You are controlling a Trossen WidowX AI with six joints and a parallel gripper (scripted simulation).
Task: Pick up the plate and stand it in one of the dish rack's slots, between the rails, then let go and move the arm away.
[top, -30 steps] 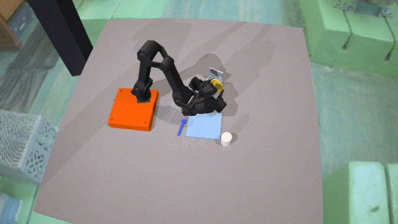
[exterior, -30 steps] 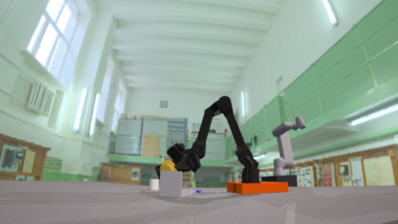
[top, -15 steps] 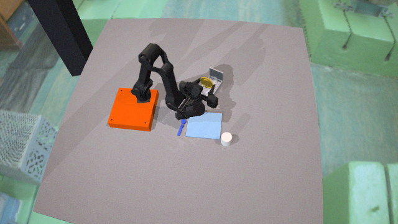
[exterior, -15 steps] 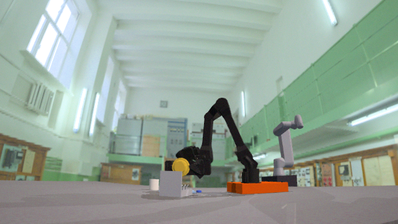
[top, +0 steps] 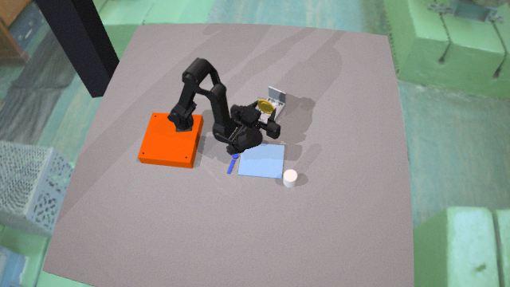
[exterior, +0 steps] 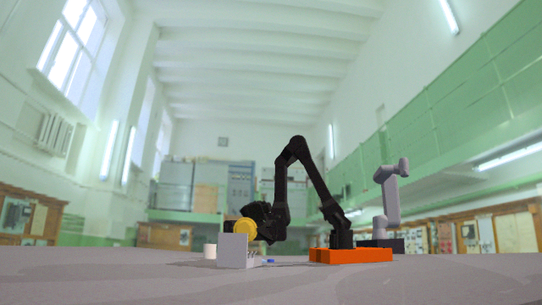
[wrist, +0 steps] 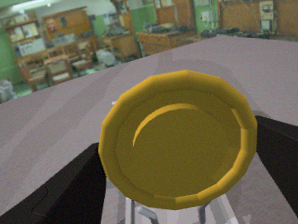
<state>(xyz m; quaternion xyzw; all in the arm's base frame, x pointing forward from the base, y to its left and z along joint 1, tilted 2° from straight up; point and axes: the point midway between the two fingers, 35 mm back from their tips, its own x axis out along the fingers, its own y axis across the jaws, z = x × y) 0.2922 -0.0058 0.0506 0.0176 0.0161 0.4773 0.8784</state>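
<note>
Right now my gripper tip is 1 cm short of the grey dish rack, 3 cm to the right of it and 7 cm above it. From my gripper tip the other things lie so: yellow plate right at my gripper tip; then blue spoon 13 cm behind, 17 cm to the right, 9 cm below; then light blue mat 3 cm behind, 17 cm to the right, 9 cm below.
</note>
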